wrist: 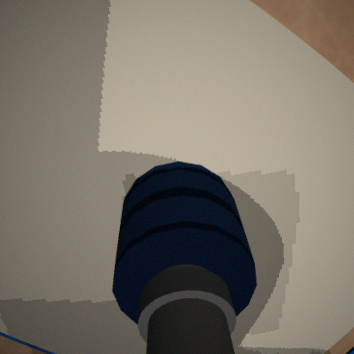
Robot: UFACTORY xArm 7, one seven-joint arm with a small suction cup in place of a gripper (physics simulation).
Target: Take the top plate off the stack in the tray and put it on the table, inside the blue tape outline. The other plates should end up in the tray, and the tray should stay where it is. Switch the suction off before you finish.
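Places are measured from the arm's base along level axes (x back, y left, z down), in centimetres.
Pixels of known places: hand, tool point: (pixel 176 197).
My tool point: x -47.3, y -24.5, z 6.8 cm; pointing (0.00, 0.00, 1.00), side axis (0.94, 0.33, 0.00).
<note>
Ahead of a thing's pixels: the offset from my tool point to its middle. "spot": to the spot under its first point. Level surfaces: height alone.
My suction cup (pixel 181 207), dark blue and ribbed on a dark stem, points down in the lower middle of the wrist view. Its lip is against a large pale beige plate @(dx -0.7, dy +0.9, dz -0.7 cm) (pixel 200 100), which fills most of the view, and it is shut on this plate. The underside of the cup and the plate's height above the table are hidden. Thin pieces of the blue tape outline @(spot: dx -7.8, dy +3.6, dz -0.5 cm) (pixel 22 342) show beyond the plate at the bottom left and in the bottom right corner. The tray and the other plates do not show in this view.
The brown table top @(dz -0.4 cm) (pixel 325 30) shows past the plate's straight edge at the upper right, and in small patches at both bottom corners. Grey shadows lie across the plate on the left and around the cup.
</note>
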